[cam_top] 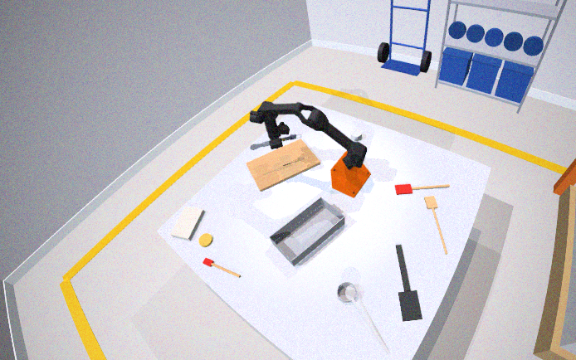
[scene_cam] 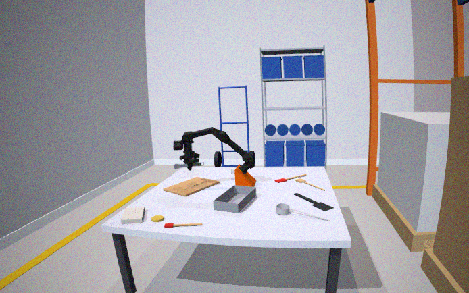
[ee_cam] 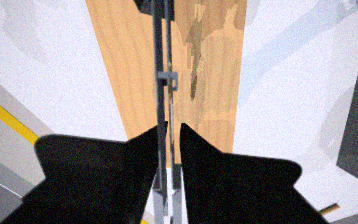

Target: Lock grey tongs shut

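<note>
The wooden board is 120 mm below my gripper tip. From my gripper tip the other things lie so: yellow disc 580 mm ahead, 120 mm below, 60 mm to the left; grey roasting tin 420 mm to the left, 240 mm ahead, 100 mm below; pale block 600 mm ahead, 110 mm below, 100 mm to the right.
</note>
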